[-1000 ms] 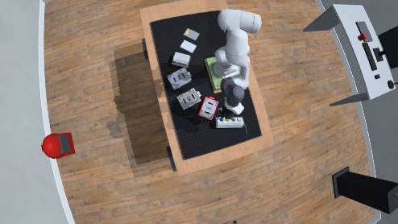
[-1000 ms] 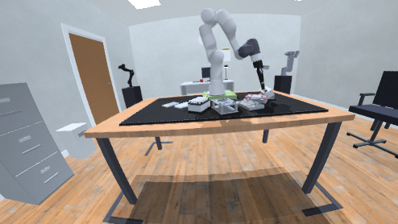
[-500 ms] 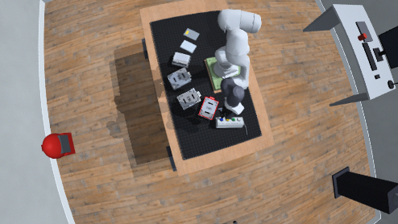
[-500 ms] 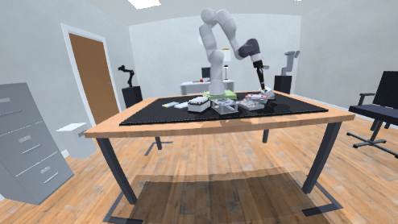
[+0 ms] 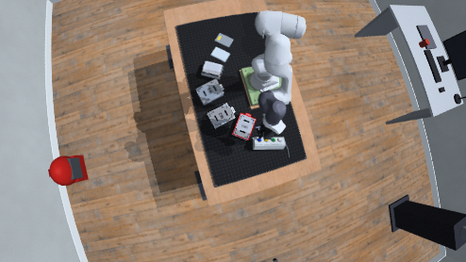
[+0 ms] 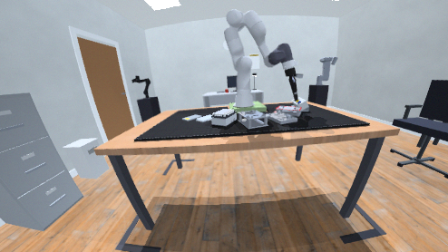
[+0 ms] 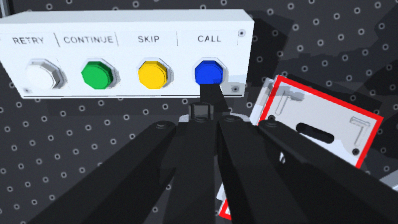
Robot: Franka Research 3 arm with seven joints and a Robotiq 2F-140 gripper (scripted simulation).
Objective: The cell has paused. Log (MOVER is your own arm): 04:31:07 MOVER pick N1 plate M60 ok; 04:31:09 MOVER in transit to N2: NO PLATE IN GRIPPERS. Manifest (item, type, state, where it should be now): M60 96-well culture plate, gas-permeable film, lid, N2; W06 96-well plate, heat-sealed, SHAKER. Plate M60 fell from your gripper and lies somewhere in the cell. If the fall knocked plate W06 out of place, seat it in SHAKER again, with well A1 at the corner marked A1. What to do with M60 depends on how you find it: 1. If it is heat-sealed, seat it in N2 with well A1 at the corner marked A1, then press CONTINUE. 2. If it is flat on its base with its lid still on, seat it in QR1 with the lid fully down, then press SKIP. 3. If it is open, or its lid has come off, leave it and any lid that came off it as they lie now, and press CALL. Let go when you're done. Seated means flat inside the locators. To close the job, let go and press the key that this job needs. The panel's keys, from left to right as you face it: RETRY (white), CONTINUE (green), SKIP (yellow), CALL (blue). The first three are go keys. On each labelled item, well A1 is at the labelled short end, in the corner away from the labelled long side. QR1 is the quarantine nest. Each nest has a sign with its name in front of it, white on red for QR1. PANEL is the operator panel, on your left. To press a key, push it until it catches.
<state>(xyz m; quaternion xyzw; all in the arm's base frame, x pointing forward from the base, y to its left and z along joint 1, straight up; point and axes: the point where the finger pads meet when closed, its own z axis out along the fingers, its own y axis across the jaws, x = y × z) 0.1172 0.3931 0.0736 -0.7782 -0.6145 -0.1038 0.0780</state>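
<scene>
The blue call key is 1 cm ahead of my hand, 3 cm to the left of it and 4 cm below it. The rest, counted from my hand: yellow skip key: 4 cm behind, 4 cm to the left, 4 cm below; then QR1 nest: 8 cm ahead, 9 cm to the right, 7 cm below; then green continue key: 9 cm behind, 5 cm to the left, 4 cm below.
</scene>
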